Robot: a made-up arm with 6 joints.
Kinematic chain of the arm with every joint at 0, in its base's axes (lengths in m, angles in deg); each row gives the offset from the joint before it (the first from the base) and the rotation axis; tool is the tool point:
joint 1: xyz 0 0 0.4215 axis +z
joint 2: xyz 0.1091 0 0 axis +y
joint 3: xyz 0 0 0.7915 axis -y
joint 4: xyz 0 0 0.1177 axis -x
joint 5: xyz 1.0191 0 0 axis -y
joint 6: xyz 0.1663 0 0 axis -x
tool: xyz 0 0 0
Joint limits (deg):
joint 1: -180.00..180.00
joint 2: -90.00..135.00
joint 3: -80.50..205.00
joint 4: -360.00..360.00
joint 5: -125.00..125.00
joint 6: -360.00..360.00
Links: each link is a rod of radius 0.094 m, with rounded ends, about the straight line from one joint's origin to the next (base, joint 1, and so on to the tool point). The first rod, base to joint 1, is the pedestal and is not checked.
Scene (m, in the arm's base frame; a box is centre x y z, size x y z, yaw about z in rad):
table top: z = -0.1
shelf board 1: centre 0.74 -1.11 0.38 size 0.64 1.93 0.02 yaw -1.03
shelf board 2: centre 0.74 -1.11 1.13 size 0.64 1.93 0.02 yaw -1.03
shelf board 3: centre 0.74 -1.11 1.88 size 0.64 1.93 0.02 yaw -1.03
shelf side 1: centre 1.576 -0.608 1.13 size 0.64 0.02 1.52 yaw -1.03
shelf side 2: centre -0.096 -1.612 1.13 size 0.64 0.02 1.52 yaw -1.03
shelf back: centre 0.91 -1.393 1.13 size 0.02 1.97 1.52 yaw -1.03
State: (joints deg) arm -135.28 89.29 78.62 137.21 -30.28 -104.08
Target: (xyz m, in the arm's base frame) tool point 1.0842 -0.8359 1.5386
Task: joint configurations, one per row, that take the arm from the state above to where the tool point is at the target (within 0.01 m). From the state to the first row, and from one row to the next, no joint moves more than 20 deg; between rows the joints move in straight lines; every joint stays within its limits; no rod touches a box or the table.
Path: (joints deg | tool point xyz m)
1: -135.03 72.45 65.61 134.04 -42.41 -114.16 | -1.4867 -1.3711 0.7184
2: -134.78 55.62 52.61 130.87 -54.54 -124.24 | -1.4020 -1.2674 1.0159
3: -134.53 38.78 39.60 127.71 -66.67 -134.32 | -1.2690 -1.1177 1.2651
4: -134.28 21.94 26.60 124.54 -78.80 -144.40 | -1.0985 -0.9340 1.4506
5: -134.03 5.10 13.59 121.37 -90.93 -154.48 | -0.9045 -0.7314 1.5619
6: -133.78 -11.73 0.59 118.20 -103.06 -164.56 | -0.7020 -0.5262 1.5957
7: -114.48 -14.43 -2.19 121.24 -91.50 -154.48 | -0.4859 -0.7241 1.6024
8: -95.18 -17.13 -4.98 124.28 -79.94 -144.40 | -0.2121 -0.8407 1.6037
9: -75.88 -19.83 -7.76 127.32 -68.39 -134.32 | 0.0888 -0.8571 1.5987
10: -56.58 -22.53 -10.54 130.35 -56.83 -124.24 | 0.3788 -0.7666 1.5865
11: -37.28 -25.23 -13.32 133.39 -45.27 -114.16 | 0.6182 -0.5785 1.5665
12: -17.98 -27.93 -16.11 136.43 -33.72 -104.08 | 0.7731 -0.3178 1.5386
13: -26.53 -9.06 0.68 136.90 -33.29 -104.08 | 0.9516 -0.5448 1.5807
14: -35.07 9.80 17.47 137.37 -32.87 -104.08 | 1.0842 -0.8359 1.5386

